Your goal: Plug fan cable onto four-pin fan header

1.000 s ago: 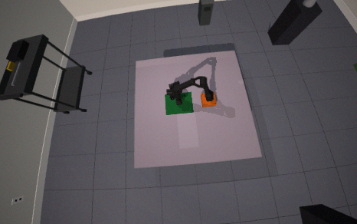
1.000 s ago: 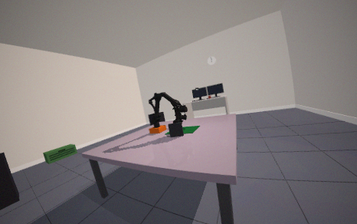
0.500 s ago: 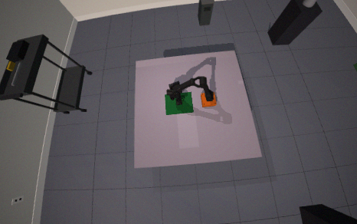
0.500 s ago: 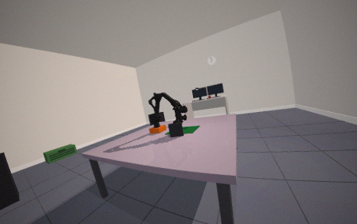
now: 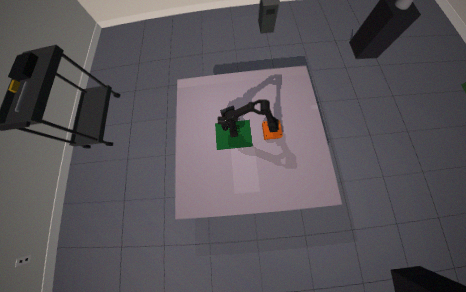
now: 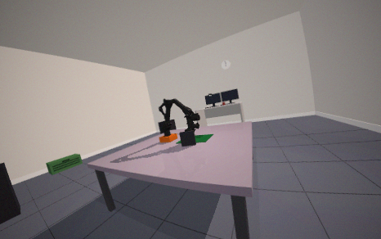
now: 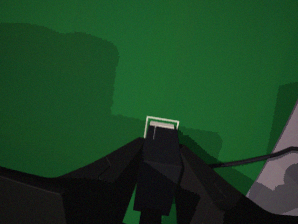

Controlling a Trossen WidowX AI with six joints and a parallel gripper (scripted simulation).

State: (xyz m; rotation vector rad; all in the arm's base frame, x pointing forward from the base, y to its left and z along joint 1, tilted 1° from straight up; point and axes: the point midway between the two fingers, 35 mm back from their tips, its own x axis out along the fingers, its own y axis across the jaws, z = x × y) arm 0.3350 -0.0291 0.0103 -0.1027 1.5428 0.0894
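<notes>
Now: gripper tip 10 mm past the fan cable plug and 10 mm below it. The rest, counted from my gripper tip: board (40 mm to the left, 40 mm below); black fan (30 mm ahead, 140 mm to the right, 30 mm above).
</notes>
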